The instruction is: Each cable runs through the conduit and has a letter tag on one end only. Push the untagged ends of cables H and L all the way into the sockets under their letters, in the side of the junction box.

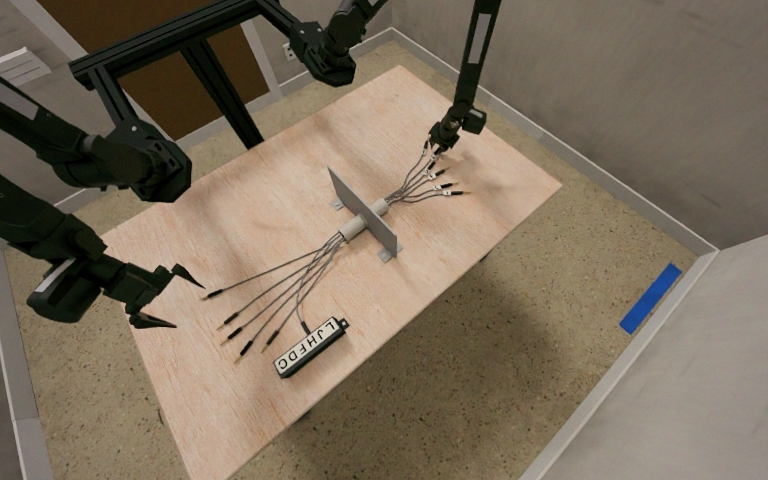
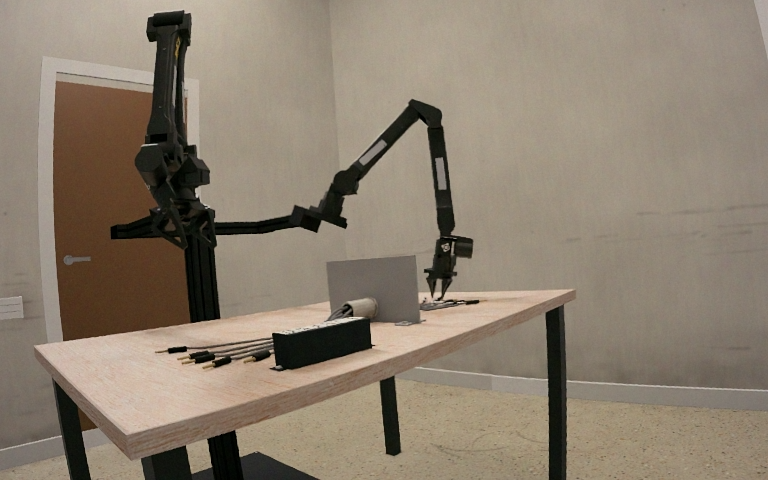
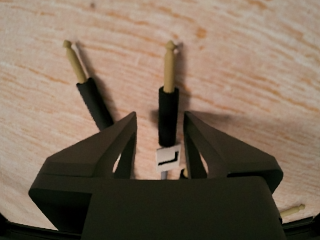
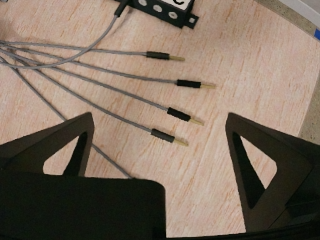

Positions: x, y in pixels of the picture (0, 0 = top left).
Labels:
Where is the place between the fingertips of my right gripper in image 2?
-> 201, 247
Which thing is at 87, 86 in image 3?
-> A tagged plug.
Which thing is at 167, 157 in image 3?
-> A tagged plug.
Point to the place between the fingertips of my left gripper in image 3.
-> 160, 119

